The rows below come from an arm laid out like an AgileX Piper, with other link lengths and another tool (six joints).
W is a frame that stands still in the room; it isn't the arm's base.
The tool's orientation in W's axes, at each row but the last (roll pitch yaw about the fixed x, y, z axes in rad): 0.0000, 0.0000, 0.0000; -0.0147, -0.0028, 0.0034; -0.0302, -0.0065, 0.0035; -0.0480, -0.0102, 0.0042; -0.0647, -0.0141, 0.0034; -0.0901, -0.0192, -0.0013; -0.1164, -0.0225, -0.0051; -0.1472, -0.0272, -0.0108
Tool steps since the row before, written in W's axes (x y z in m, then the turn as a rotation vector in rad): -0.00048, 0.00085, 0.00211, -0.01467, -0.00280, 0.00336; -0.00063, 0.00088, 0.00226, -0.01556, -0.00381, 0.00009; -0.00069, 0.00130, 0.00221, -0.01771, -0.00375, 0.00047; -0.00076, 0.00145, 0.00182, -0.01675, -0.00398, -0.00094; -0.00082, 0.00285, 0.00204, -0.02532, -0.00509, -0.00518; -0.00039, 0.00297, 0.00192, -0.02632, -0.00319, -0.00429; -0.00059, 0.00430, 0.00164, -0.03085, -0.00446, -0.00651; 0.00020, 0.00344, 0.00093, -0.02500, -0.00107, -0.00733
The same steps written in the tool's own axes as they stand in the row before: -0.00048, 0.00085, 0.00211, -0.01467, -0.00280, 0.00336; -0.00062, 0.00085, 0.00227, -0.01557, -0.00376, 0.00008; -0.00067, 0.00123, 0.00225, -0.01772, -0.00370, 0.00047; -0.00074, 0.00136, 0.00190, -0.01678, -0.00387, -0.00096; -0.00078, 0.00271, 0.00223, -0.02541, -0.00468, -0.00514; -0.00036, 0.00278, 0.00219, -0.02639, -0.00287, -0.00406; -0.00057, 0.00408, 0.00214, -0.03097, -0.00391, -0.00631; 0.00019, 0.00327, 0.00142, -0.02518, -0.00035, -0.00677
